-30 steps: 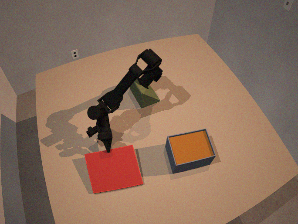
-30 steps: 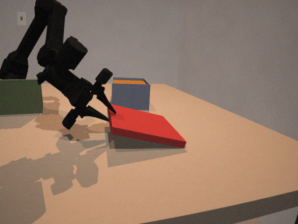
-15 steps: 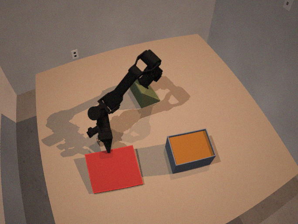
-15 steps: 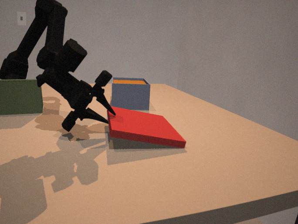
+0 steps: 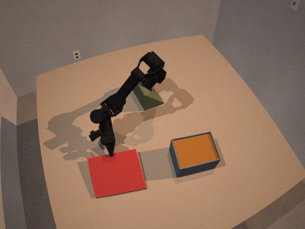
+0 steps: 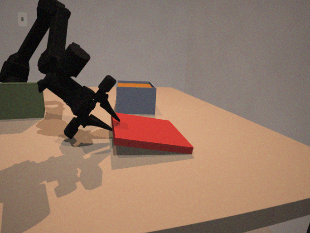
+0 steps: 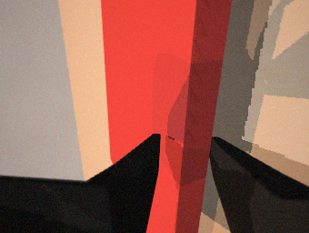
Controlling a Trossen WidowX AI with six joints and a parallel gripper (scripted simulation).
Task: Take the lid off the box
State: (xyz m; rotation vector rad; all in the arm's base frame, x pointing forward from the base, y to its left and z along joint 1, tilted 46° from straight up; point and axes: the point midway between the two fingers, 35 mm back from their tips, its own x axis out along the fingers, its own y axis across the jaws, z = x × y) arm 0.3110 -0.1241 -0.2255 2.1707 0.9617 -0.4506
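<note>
Now: the red lid 11 cm ahead of my hand and 3 cm below it. Also, from my hand: blue storage box: 12 cm ahead, 36 cm to the left, 1 cm below.
</note>
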